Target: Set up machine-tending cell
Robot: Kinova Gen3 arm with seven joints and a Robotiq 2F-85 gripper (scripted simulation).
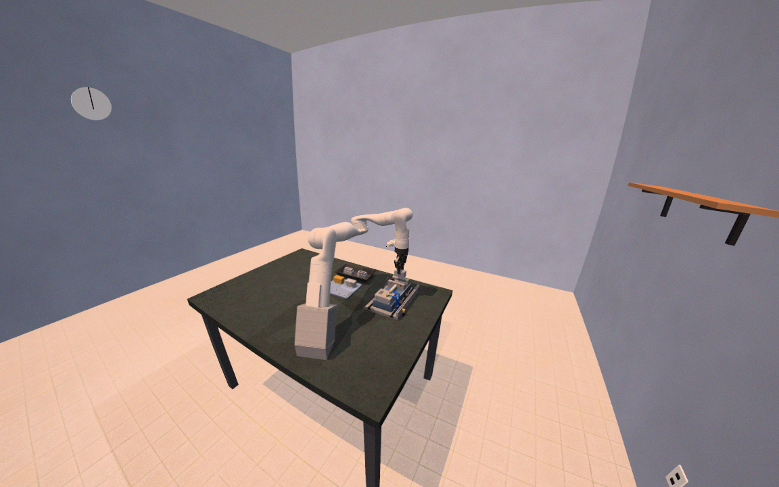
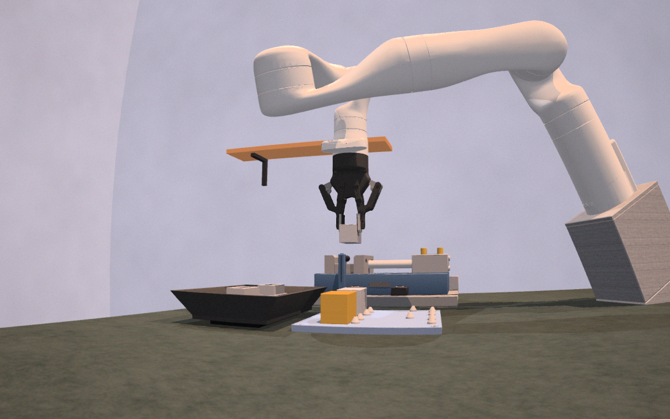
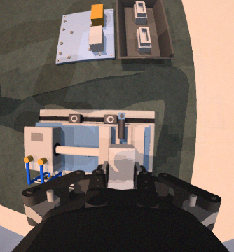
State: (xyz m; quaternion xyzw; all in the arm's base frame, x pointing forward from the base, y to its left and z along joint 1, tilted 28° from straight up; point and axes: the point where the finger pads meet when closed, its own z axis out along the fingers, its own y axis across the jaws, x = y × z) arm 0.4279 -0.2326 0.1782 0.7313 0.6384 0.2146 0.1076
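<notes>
My gripper is now 80 mm above the fixed jaw and 30 mm short of it. Also, from my hand: vise (120 mm below, 70 mm behind, 10 mm to the left); then work stop rod (70 mm below, 50 mm to the left); then moving jaw (80 mm below, 30 mm behind, 10 mm to the left).
</notes>
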